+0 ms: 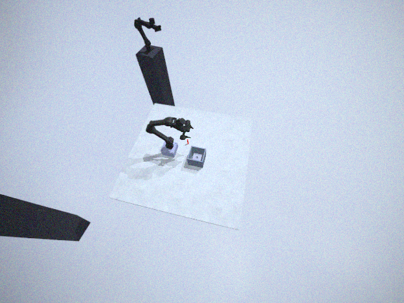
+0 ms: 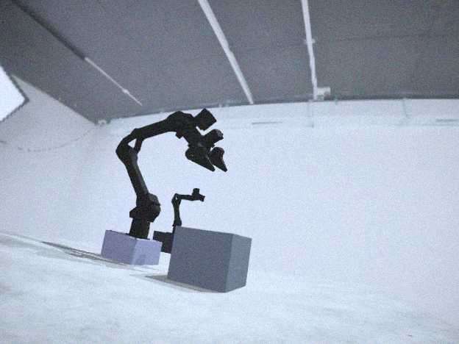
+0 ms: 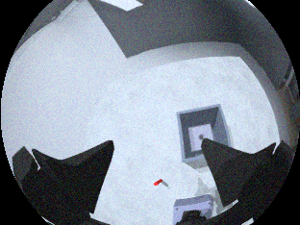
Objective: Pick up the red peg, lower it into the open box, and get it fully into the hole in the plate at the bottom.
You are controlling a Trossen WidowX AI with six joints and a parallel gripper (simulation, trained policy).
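My gripper tip is now 11 cm past the red peg, 7 cm to the right of it and 31 cm above it.
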